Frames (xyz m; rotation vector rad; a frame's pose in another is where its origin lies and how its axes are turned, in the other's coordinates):
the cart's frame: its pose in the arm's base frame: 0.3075 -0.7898 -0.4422 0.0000 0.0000 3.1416
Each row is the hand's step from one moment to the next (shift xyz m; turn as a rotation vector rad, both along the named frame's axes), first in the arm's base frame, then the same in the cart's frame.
Working: the arm's base frame: its pose in the cart's frame: 0.3075 -0.7898 0.4422 0.0000 0.0000 3.1416

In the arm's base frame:
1: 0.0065 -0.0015 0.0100 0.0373 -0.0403 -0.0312
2: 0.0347 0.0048 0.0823 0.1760 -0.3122 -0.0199
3: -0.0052 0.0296 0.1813 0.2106 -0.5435 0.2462
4: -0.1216 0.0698 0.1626 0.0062 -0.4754 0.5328
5: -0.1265 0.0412 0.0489 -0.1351 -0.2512 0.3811
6: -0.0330 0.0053 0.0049 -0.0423 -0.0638 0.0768
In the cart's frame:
1: -0.0065 0.0015 0.0100 -0.0373 0.0403 -0.0312
2: -0.0347 -0.0048 0.0823 -0.1760 0.3122 -0.0199
3: 0.0052 -0.0296 0.1813 -0.2106 0.5435 0.2462
4: 0.1216 -0.0698 0.1626 -0.0062 0.4754 0.5328
5: 0.1265 -0.0412 0.0489 0.1351 0.2512 0.3811
6: 0.0330 -0.0053 0.0049 0.0423 0.0638 0.0768

